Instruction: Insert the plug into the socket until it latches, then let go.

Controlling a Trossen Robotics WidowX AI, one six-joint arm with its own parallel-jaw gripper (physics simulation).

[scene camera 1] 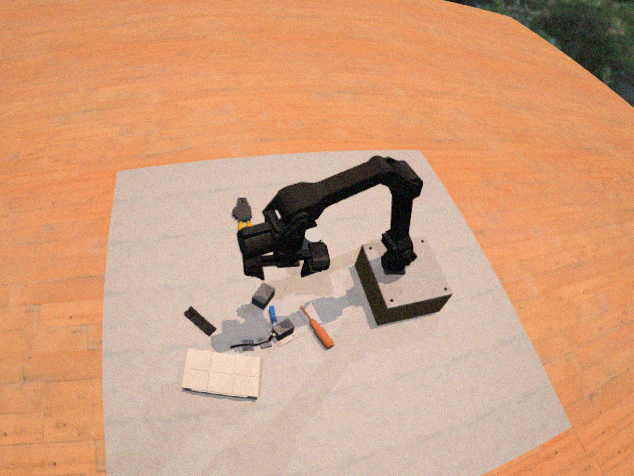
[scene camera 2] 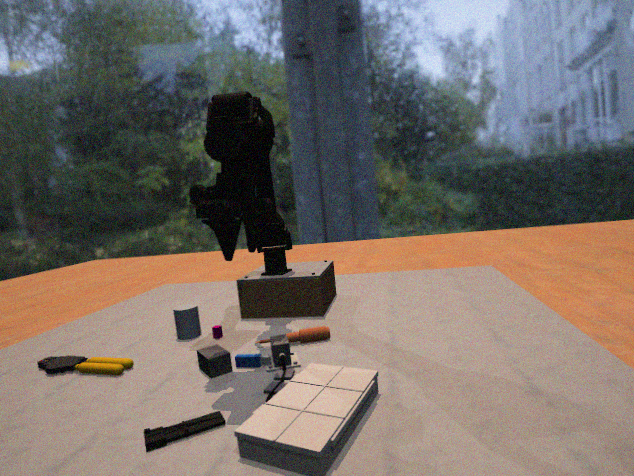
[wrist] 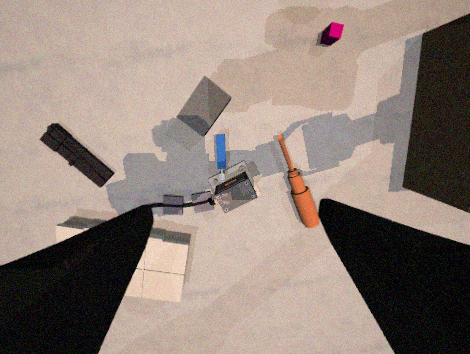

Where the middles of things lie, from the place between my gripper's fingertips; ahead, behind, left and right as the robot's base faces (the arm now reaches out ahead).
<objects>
Now: the dark grey cube [scene camera 2: 214, 361] 18 cm below my hand, 6 cm to the right of it and 4 cm ahead of it. Round my hand: black bar [scene camera 2: 156, 438] 22 cm ahead, 19 cm below, 2 cm to the left; then socket [scene camera 2: 280, 346] 18 cm below, 5 cm to the left, 1 cm behind; then orange-handled screwdriver [wrist: 301, 195] 19 cm below, 11 cm behind, 3 cm to the left.
</objects>
